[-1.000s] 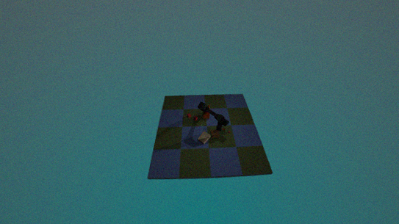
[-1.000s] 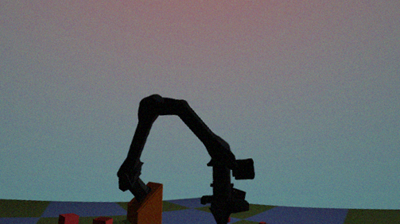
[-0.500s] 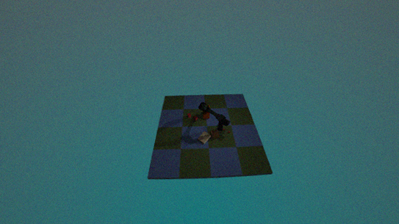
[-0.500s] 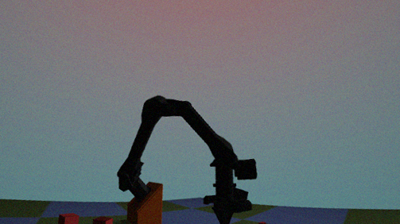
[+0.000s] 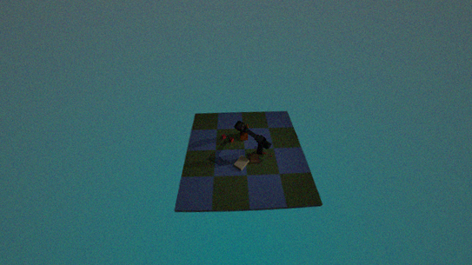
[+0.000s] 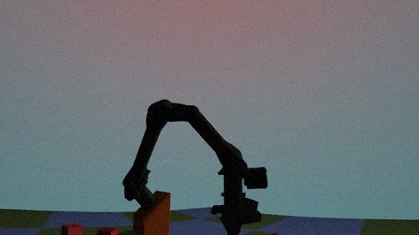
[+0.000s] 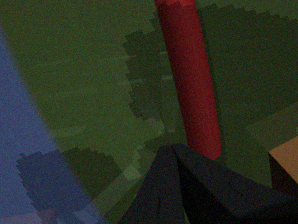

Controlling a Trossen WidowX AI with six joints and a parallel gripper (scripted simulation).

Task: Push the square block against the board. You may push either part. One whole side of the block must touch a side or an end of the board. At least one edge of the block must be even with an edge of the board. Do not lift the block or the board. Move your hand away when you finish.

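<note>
Now: gripper tip 1 cm short of the thin red bar and 3 cm to the right of it. Round my gripper tip: tan flat block 17 cm ahead, 19 cm to the right, 1 cm above; brown flat block 10 cm ahead, 6 cm to the right, 1 cm above.
</note>
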